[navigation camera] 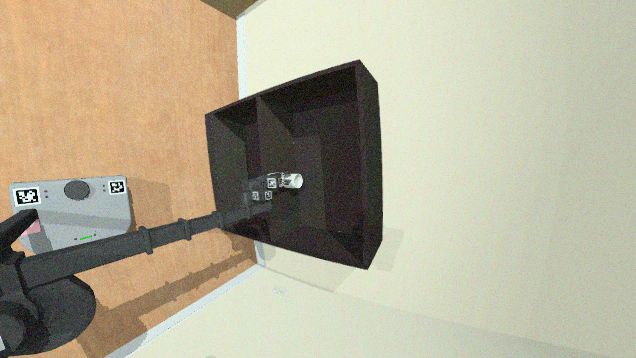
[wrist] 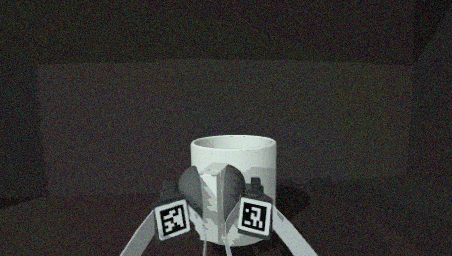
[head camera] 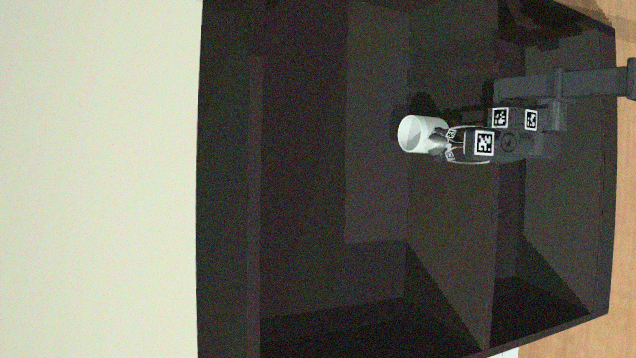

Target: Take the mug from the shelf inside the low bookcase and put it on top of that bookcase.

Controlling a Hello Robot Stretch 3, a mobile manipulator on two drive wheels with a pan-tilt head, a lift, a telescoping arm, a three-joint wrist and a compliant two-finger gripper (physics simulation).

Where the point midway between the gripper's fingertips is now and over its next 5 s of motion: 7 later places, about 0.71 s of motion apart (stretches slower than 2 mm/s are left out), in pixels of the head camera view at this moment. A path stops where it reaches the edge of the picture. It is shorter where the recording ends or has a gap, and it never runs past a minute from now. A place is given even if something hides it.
The gripper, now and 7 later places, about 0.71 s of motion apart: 431, 144; 421, 143; 431, 143; 465, 144; 507, 146; 555, 148; 581, 149; 573, 149
